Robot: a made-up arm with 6 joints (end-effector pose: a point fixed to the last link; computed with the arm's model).
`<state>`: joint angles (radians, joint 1 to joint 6).
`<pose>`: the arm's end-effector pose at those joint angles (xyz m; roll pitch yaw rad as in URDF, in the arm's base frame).
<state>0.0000 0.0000 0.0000 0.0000 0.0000 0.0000</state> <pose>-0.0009 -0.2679 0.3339 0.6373 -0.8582 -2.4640</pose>
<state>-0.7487 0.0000 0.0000 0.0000 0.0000 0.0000</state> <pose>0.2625 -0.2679 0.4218 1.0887 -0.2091 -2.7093</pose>
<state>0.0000 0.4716 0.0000 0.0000 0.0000 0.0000</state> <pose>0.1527 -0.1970 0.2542 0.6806 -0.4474 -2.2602</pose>
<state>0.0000 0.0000 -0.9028 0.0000 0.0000 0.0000</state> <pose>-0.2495 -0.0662 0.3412 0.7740 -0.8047 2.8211</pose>
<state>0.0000 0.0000 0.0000 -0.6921 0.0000 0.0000</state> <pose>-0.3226 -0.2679 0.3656 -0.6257 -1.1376 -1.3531</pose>
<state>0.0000 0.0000 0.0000 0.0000 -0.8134 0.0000</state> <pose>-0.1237 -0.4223 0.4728 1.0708 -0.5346 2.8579</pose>
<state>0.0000 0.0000 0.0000 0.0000 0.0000 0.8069</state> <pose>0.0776 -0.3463 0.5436 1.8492 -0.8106 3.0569</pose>
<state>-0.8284 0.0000 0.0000 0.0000 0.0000 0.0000</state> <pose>0.2849 -0.2679 0.4421 1.1223 -0.1366 -2.7150</pose>
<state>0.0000 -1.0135 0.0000 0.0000 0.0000 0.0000</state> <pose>-0.2087 -0.2096 0.6570 2.7993 -1.3125 1.2164</pose>
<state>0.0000 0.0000 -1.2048 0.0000 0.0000 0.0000</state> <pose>-0.2812 0.0394 0.3358 0.7937 -0.7708 2.5073</pose>
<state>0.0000 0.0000 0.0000 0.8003 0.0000 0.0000</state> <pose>0.2951 -0.2679 0.5581 1.1106 -0.1622 -2.7133</pose>
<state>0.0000 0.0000 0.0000 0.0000 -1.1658 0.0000</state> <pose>-0.2158 -0.4438 0.5226 1.1098 -0.3354 2.5524</pose>
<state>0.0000 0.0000 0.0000 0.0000 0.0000 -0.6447</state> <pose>-0.0764 -0.1084 0.2599 -0.0877 -0.5403 -2.1255</pose>
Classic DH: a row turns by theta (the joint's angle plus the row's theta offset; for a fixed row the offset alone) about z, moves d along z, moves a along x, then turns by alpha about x. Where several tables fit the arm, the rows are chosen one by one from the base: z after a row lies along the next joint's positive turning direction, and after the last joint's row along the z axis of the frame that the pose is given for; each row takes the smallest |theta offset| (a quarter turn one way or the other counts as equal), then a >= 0, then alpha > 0; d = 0 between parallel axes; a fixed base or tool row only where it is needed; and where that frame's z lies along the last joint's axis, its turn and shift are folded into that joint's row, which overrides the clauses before.
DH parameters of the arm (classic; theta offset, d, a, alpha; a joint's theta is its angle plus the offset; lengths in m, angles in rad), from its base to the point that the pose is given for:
base (fixed): 0 0.713 0.019 -1.5708
joint 1: 0.8608 0.0101 0.1552 2.3087
joint 2: 0.9073 -0.1014 0.0499 -1.0727
joint 3: -0.6246 0.2346 -0.2441 1.6498
joint 4: -0.2917 0.0692 -0.0043 -2.0619
joint 5: -1.3326 -0.2737 0.058 1.8561
joint 6: 0.5536 -0.2612 -0.0526 -1.8318
tool (fixed): -0.9212 -0.3079 0 0

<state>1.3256 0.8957 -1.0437 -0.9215 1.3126 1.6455</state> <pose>-0.2286 0.3449 0.7484 -0.2078 -0.3320 -1.5750</pose>
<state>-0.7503 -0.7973 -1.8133 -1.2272 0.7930 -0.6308</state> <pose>0.7034 0.7023 0.4932 -1.2162 0.2722 2.8717</pose>
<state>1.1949 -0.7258 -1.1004 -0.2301 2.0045 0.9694</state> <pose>-0.4660 0.3283 0.5022 -1.3493 -0.3915 -0.6630</pose>
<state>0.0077 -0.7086 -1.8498 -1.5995 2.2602 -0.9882</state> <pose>0.4901 0.8456 0.6905 -2.1561 1.2582 2.6748</pose>
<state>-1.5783 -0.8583 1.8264 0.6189 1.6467 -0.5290</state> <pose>0.4063 -0.1582 0.5994 -1.0832 -0.8110 1.0632</pose>
